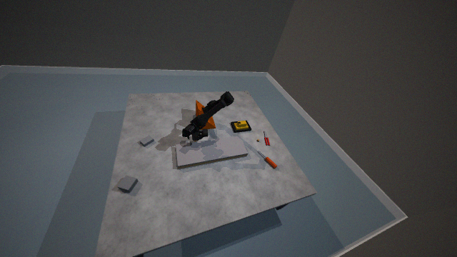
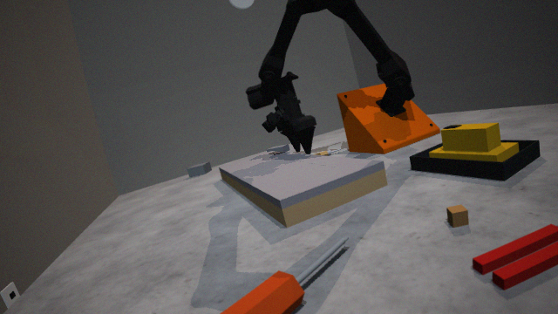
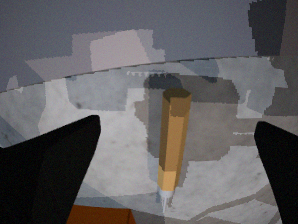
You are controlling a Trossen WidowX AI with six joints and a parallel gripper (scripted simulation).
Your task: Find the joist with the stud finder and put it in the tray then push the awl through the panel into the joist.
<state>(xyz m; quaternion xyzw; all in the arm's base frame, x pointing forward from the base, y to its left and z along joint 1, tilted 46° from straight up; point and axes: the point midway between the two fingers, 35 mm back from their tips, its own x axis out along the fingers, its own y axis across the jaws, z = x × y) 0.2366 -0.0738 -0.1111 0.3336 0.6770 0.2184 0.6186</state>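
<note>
My gripper tip is 6 cm past the awl, 2 cm above it and 1 cm to the right of it. Round my gripper tip: black tray 44 cm to the left, 8 cm behind, 1 cm below; then indicator light 41 cm to the left, 8 cm behind, 4 cm above; then yellow stud finder 43 cm to the left, 8 cm behind, 2 cm above.
</note>
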